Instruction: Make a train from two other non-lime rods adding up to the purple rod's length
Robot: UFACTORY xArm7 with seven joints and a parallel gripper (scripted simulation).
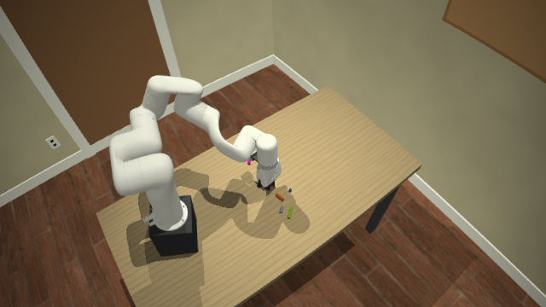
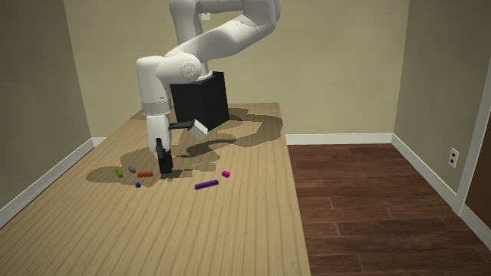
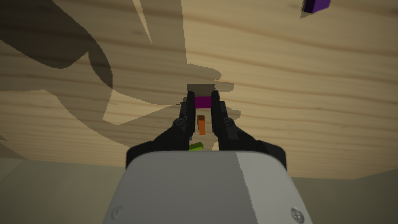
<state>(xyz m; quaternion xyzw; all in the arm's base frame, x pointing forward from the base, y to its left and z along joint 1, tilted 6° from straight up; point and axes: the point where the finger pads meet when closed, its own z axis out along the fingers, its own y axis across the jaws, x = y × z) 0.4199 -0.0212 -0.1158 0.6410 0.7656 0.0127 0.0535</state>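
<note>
The orange rod is 1 cm ahead of my hand, 6 cm to the right of it and 3 cm below it. From my hand the other things lie so: grey rod (2 cm behind, 11 cm to the right, 3 cm below); small blue rod (6 cm ahead, 6 cm to the right, 3 cm below); purple rod (6 cm ahead, 12 cm to the left, 3 cm below).
</note>
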